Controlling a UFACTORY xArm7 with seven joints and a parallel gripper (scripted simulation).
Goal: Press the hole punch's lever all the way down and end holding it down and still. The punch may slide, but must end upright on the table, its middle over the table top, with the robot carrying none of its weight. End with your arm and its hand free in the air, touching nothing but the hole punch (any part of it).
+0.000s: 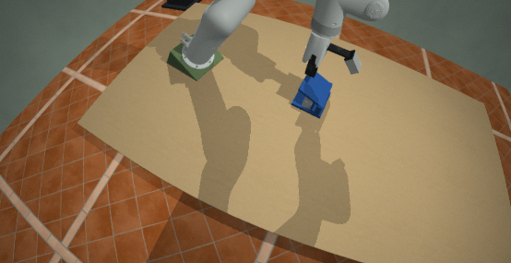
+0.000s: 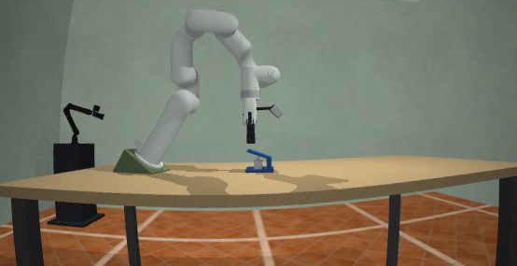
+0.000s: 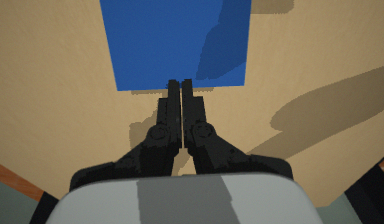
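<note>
Right now the lever is 70 mm below my hand and 30 mm ahead of it. Round my hand: hole punch (90 mm below, 40 mm ahead).
</note>
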